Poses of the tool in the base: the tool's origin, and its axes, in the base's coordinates. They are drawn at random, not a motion.
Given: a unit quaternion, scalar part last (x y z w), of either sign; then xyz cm.
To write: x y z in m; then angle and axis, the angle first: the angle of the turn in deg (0 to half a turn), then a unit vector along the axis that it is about. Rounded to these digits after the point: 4 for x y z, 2 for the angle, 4 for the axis.
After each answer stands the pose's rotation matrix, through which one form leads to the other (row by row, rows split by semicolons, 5 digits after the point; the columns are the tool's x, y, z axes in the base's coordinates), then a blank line. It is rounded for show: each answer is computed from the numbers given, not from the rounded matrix.
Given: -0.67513 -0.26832 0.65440 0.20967 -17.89 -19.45 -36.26
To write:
-0.1789 -0.1945 -0.3626 155.79 -0.6905 -0.2744 0.6693
-0.00047 0.08789 -0.99613; 0.63672 -0.76809 -0.06807; -0.77110 -0.63429 -0.05560

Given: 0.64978 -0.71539 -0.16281 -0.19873 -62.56 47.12 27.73
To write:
-0.6256 0.4712 0.2773 157.07 -0.6630 0.7300 0.1661
-0.07658 -0.99441 0.07276; -0.86498 0.10256 0.49121; -0.49592 -0.02532 -0.86800

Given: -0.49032 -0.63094 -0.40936 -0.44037 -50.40 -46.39 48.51
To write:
-0.5040 -0.4639 0.4851 127.75 0.5461 0.7027 0.4560
-0.13132 0.25819 0.95713; 0.97926 0.18402 0.08472; -0.15426 0.94841 -0.27700

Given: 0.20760 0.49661 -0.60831 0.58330 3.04 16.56 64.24
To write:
0.0304 0.1656 0.6424 108.63 0.2556 0.6114 -0.7489
-0.23333 0.91585 0.32678; -0.50346 0.17372 -0.84637; -0.83192 -0.36200 0.42056

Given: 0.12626 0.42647 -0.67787 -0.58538 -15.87 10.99 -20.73
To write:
-0.1587 0.1099 -0.2073 108.34 -0.1557 -0.5260 0.8361
-0.28277 -0.68593 -0.67047; 0.90132 0.04910 -0.43036; 0.32812 -0.72601 0.60436

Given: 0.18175 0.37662 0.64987 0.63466 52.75 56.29 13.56
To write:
0.5275 0.5629 0.1356 101.21 0.2352 0.4874 0.8409
-0.12835 -0.68799 0.71428; 0.96179 0.08927 0.25881; -0.24182 0.72021 0.65025

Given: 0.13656 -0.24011 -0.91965 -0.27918 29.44 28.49 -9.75
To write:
0.2944 0.2849 -0.0975 147.58 -0.1422 0.2501 0.9577
-0.80682 -0.57908 -0.11711; 0.44792 -0.72881 0.51788; -0.38524 0.36539 0.84740

